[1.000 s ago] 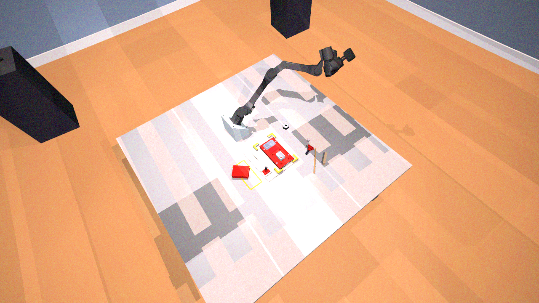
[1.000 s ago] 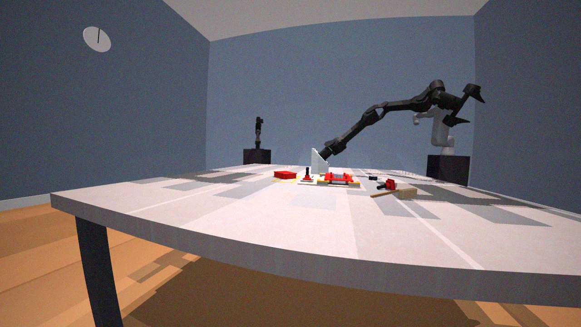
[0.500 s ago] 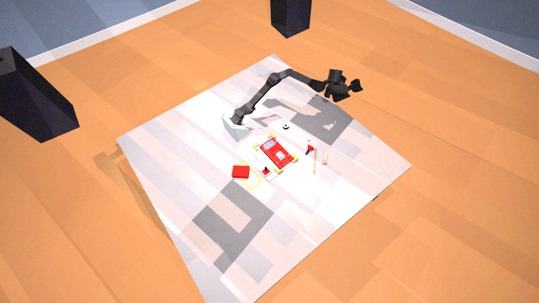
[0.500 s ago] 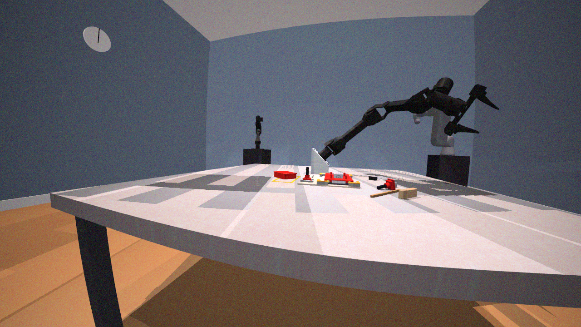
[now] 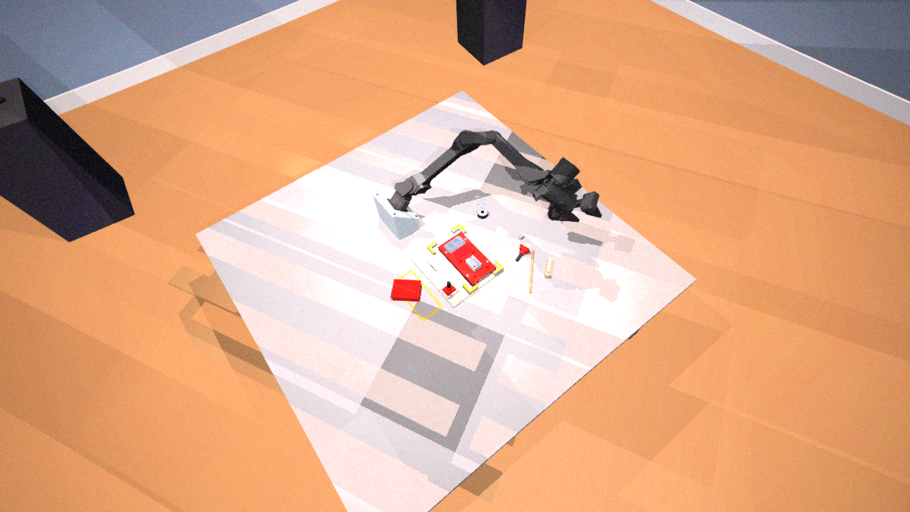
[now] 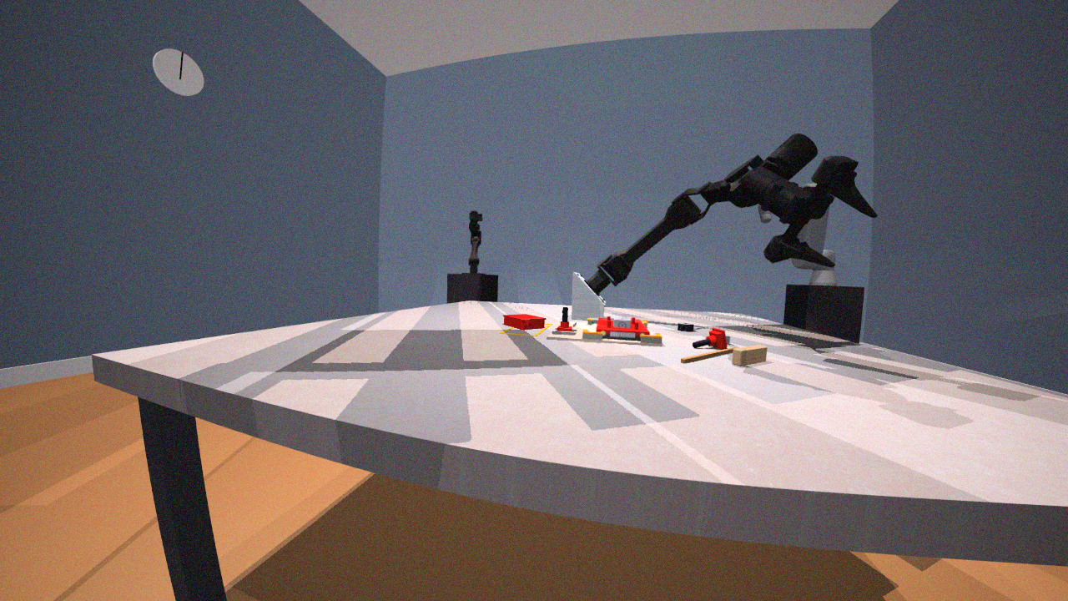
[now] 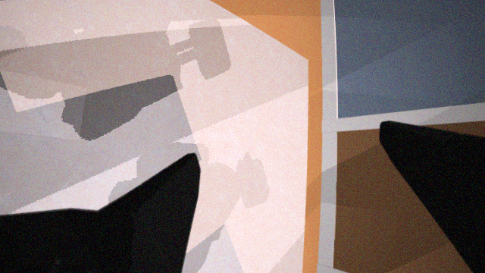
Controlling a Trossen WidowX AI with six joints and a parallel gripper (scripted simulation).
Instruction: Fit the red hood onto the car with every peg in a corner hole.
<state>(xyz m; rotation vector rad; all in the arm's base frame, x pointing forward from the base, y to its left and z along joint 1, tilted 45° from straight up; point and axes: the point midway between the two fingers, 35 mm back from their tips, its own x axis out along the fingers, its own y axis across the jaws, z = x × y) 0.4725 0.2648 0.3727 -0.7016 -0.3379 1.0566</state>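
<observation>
Right now the red hood is 20 cm behind my gripper tip, 60 cm to the right of it and 18 cm below it. Round my gripper tip: thin wooden stick 3 cm behind, 19 cm to the right, 19 cm below; small wooden block 14 cm to the right, 18 cm below.
</observation>
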